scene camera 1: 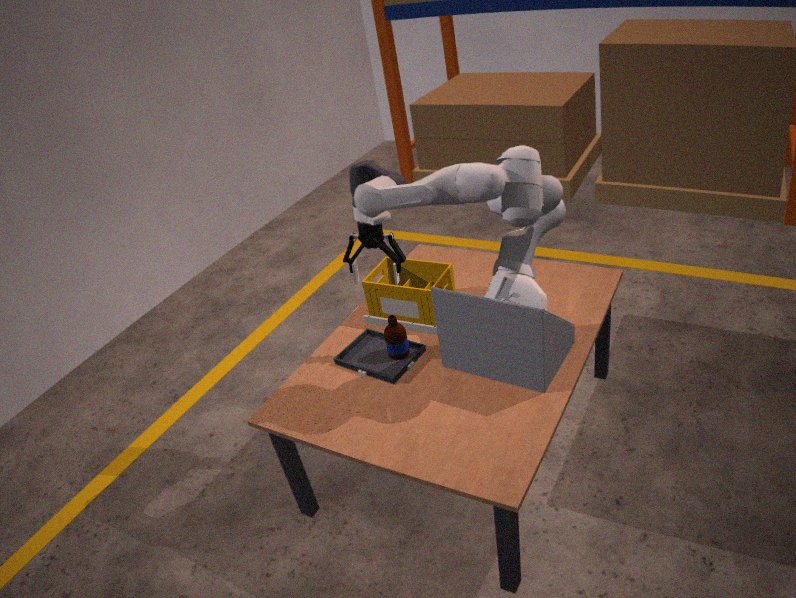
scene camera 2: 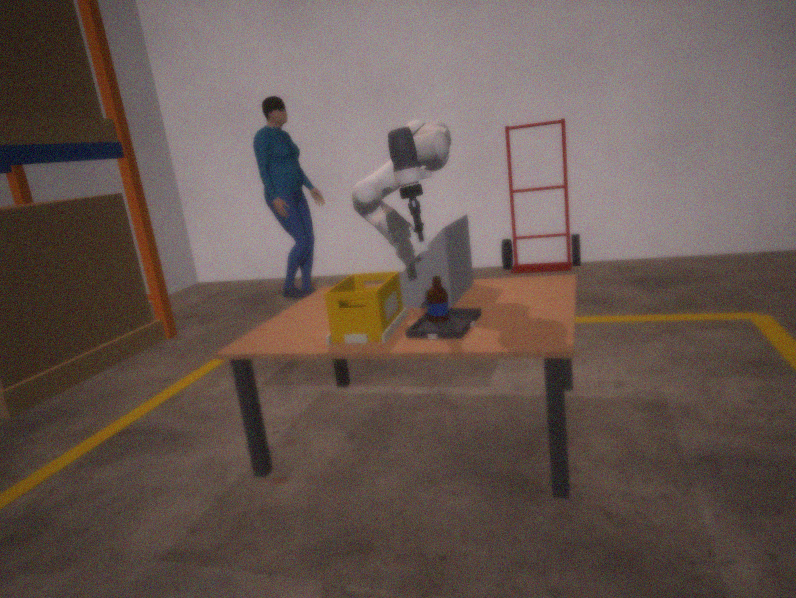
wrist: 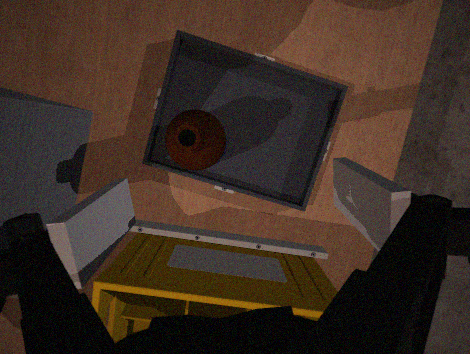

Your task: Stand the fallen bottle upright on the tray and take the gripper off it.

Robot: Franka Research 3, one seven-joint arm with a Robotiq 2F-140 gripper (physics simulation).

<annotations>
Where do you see a brown bottle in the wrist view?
195,139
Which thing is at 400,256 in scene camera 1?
My gripper.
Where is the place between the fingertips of my gripper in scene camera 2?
423,248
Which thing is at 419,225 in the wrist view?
My gripper.
</annotations>
